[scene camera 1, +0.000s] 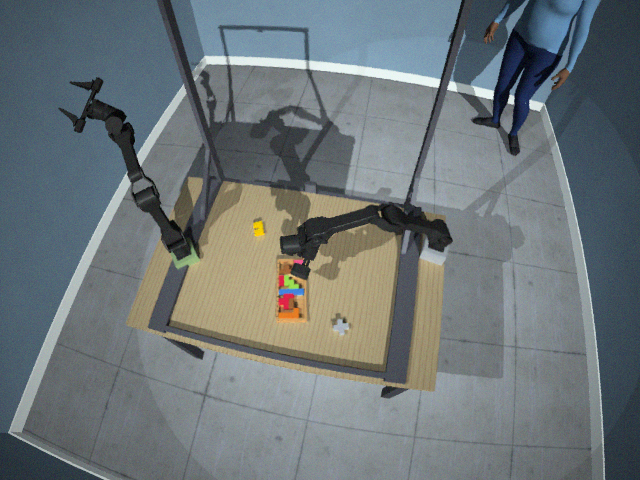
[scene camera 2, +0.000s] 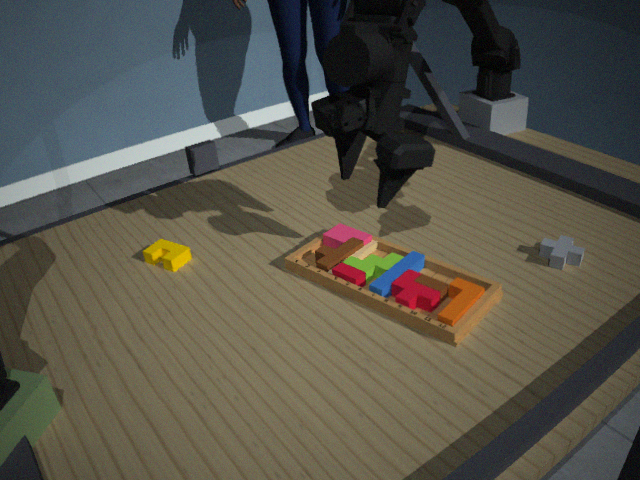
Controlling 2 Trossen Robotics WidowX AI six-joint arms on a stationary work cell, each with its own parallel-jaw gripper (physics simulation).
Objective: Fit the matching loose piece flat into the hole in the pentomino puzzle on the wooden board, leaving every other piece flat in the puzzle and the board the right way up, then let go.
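Places are measured from the left arm's base along level axes (x left, y down, z back), in millimetres.
Where they show: left gripper, fingertip midpoint: (scene camera 1: 305,261) (scene camera 2: 362,192); right gripper, fingertip midpoint: (scene camera 1: 63,95); left arm's base at its link origin: (scene camera 1: 437,243) (scene camera 2: 493,94); right arm's base at its link origin: (scene camera 1: 182,251).
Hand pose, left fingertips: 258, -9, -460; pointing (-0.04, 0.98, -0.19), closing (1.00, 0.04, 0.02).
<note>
Each offset is from my left fingertips to the top centre of the thing, as dx, dy, dz. "*": to the spot under its first point. Level surfaces: height alone.
The wooden board @(* +166, +61, +68) (scene camera 1: 306,312) (scene camera 2: 479,317) lies on the table, right way up, holding several coloured pieces. A pink piece @(+4, +54, -28) (scene camera 2: 345,235) is at its far end, beside a brown piece @(+28, +54, -59) (scene camera 2: 338,253); green, blue, red and orange pieces follow. Bare wood shows between pink and green; the exact hole outline is unclear. A yellow notched piece @(-102, +60, -254) (scene camera 1: 258,228) (scene camera 2: 166,254) and a grey plus-shaped piece @(+173, +60, +205) (scene camera 1: 340,325) (scene camera 2: 561,252) lie loose on opposite sides of the board. My left gripper (scene camera 1: 305,262) (scene camera 2: 363,192) is open and empty, pointing down above the board's pink end. My right gripper (scene camera 1: 65,96) is open and empty, far from the board.
The table @(dy +78) (scene camera 1: 227,289) (scene camera 2: 232,361) has a dark frame with uprights around it. The right arm's green base (scene camera 1: 186,256) (scene camera 2: 31,408) is at the left, the left arm's white base (scene camera 1: 433,254) (scene camera 2: 493,111) at the right. A person (scene camera 1: 532,67) stands beyond the table.
</note>
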